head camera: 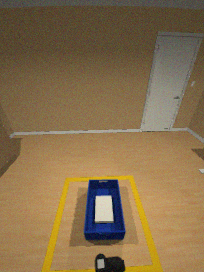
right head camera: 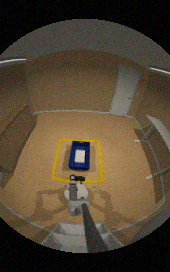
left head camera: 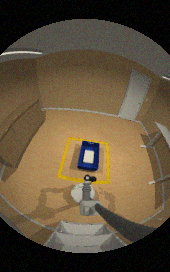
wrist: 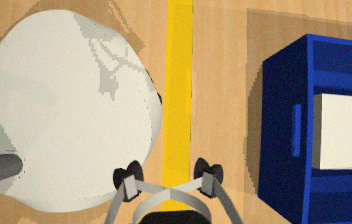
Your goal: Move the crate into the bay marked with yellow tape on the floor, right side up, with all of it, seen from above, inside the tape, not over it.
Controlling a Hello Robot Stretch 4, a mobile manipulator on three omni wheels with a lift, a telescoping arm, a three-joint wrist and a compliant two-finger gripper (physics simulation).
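Pixels of known places: gripper, fingertip midpoint: (wrist: 168, 172); robot's base at its link origin: (wrist: 84, 114).
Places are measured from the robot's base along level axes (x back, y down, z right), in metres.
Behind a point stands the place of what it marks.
The blue crate (head camera: 104, 235) {z 0.057, x -0.496, y -0.115 m} (left head camera: 88, 167) {z 0.088, x -0.504, y -0.115 m} (right head camera: 79, 167) {z 0.079, x -0.504, y -0.089 m} (wrist: 285, 125) {z 0.049, x -0.497, y -0.111 m} stands upright on the floor, its open top up, with a white block (head camera: 104, 209) {z 0.091, x -0.770, y -0.044 m} (left head camera: 88, 156) {z 0.090, x -0.778, y -0.044 m} (right head camera: 80, 156) {z 0.107, x -0.768, y -0.044 m} (wrist: 336, 132) {z 0.079, x -0.696, y -0.044 m} inside. The yellow tape (head camera: 57, 220) {z -0.479, x -0.736, y 0.027 m} (left head camera: 64, 157) {z -0.448, x -0.729, y 0.028 m} (right head camera: 56, 159) {z -0.448, x -0.716, y 0.029 m} (wrist: 178, 100) {z -0.032, x -0.258, y 0.026 m} runs around the crate. Floor shows between the crate and the side and near strips; its far rim appears close to the far strip. My gripper (head camera: 110, 263) (left head camera: 90, 178) {z 0.088, x -0.218, y -0.336 m} (right head camera: 77, 178) (wrist: 168, 172) {z 0.088, x -0.218, y -0.336 m} is open and empty, above the near strip, apart from the crate.
My round white base (left head camera: 82, 194) (right head camera: 76, 192) (wrist: 75, 110) {z 0.001, x -0.052, y -0.187 m} is on the floor just outside the near strip. A brown cabinet (left head camera: 20, 135) {z -1.587, x -0.871, y -0.429 m} (right head camera: 14, 140) {z -1.583, x -0.906, y -0.410 m} stands at the left wall. A white table (right head camera: 159, 132) {z 1.769, x -0.701, y -0.913 m} stands at the right. A door (head camera: 171, 82) {z 1.810, x -2.616, y -1.221 m} is in the back wall.
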